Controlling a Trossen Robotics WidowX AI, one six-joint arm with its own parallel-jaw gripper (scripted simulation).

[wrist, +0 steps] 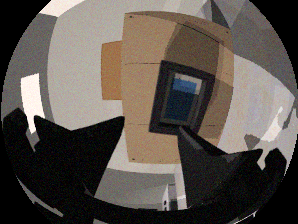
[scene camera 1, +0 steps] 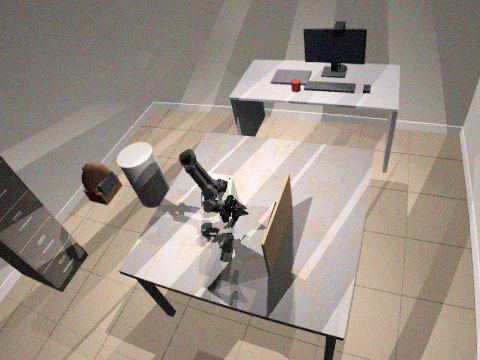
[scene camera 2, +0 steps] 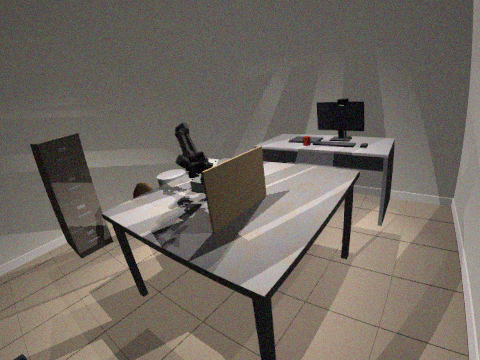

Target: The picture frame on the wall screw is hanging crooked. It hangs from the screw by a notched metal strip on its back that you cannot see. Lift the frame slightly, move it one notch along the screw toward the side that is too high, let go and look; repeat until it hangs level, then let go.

The pictures show: the gripper, a picture frame and a tan board wall.
